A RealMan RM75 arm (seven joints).
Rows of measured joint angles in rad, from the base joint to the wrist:
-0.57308, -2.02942, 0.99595, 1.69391, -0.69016, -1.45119, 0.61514
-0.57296, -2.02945, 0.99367, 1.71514, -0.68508, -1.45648, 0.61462
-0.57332, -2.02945, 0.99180, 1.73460, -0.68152, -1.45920, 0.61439
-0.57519, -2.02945, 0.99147, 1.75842, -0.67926, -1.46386, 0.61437
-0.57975, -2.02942, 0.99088, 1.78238, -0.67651, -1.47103, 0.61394
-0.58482, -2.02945, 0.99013, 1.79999, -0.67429, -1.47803, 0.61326
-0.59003, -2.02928, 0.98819, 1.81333, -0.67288, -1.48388, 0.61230
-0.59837, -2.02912, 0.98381, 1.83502, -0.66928, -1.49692, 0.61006
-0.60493, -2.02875, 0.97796, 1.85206, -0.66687, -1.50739, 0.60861
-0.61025, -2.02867, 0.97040, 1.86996, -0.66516, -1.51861, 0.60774
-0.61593, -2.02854, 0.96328, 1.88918, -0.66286, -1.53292, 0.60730
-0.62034, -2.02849, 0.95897, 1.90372, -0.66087, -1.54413, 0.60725
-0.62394, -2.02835, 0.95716, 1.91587, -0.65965, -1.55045, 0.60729
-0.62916, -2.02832, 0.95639, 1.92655, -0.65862, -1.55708, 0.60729
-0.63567, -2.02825, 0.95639, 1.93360, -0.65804, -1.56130, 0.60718
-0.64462, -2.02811, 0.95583, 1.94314, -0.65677, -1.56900, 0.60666
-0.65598, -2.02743, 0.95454, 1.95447, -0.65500, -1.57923, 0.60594
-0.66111, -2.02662, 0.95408, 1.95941, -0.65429, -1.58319, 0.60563
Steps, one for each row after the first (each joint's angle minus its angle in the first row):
0.00012, -0.00003, -0.00228, 0.02123, 0.00508, -0.00529, -0.00052
-0.00024, -0.00003, -0.00415, 0.04069, 0.00864, -0.00801, -0.00075
-0.00211, -0.00003, -0.00448, 0.06451, 0.01090, -0.01267, -0.00077
-0.00667, 0.00000, -0.00507, 0.08847, 0.01365, -0.01984, -0.00120
-0.01174, -0.00003, -0.00582, 0.10608, 0.01587, -0.02684, -0.00188
-0.01695, 0.00014, -0.00776, 0.11942, 0.01728, -0.03269, -0.00284
-0.02529, 0.00030, -0.01214, 0.14111, 0.02088, -0.04573, -0.00508
-0.03185, 0.00067, -0.01799, 0.15815, 0.02329, -0.05620, -0.00653
-0.03717, 0.00075, -0.02555, 0.17605, 0.02500, -0.06742, -0.00740
-0.04285, 0.00088, -0.03267, 0.19527, 0.02730, -0.08173, -0.00784
-0.04726, 0.00093, -0.03698, 0.20981, 0.02929, -0.09294, -0.00789
-0.05086, 0.00107, -0.03879, 0.22196, 0.03051, -0.09926, -0.00785
-0.05608, 0.00110, -0.03956, 0.23264, 0.03154, -0.10589, -0.00785
-0.06259, 0.00117, -0.03956, 0.23969, 0.03212, -0.11011, -0.00796
-0.07154, 0.00131, -0.04012, 0.24923, 0.03339, -0.11781, -0.00848
-0.08290, 0.00199, -0.04141, 0.26056, 0.03516, -0.12804, -0.00920
-0.08803, 0.00280, -0.04187, 0.26550, 0.03587, -0.13200, -0.00951

